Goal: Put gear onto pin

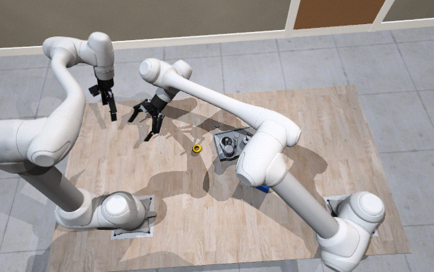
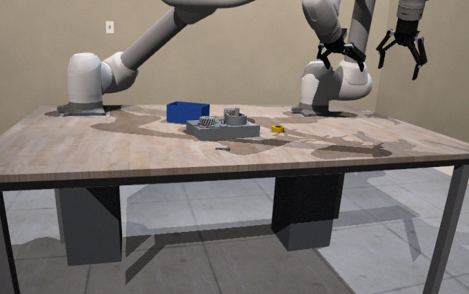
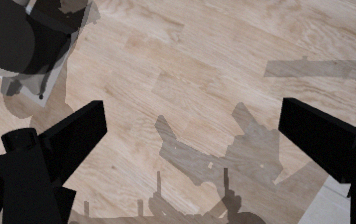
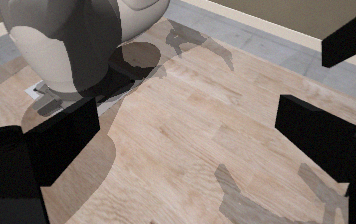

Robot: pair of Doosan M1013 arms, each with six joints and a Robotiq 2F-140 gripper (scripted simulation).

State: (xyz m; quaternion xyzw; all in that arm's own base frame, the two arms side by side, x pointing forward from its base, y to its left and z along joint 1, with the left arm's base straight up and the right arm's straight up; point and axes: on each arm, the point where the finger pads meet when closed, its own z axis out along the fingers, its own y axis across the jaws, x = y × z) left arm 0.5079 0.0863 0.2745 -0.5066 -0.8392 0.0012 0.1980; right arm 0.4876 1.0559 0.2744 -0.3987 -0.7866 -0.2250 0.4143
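Note:
Right now the loose gear is 57 cm to the right of my right hand, 22 cm below it and 4 cm ahead of it. From my right hand the other things lie so: bolt (54 cm to the right, 27 cm below, 26 cm ahead); blue bin (63 cm to the right, 25 cm below, 18 cm behind).

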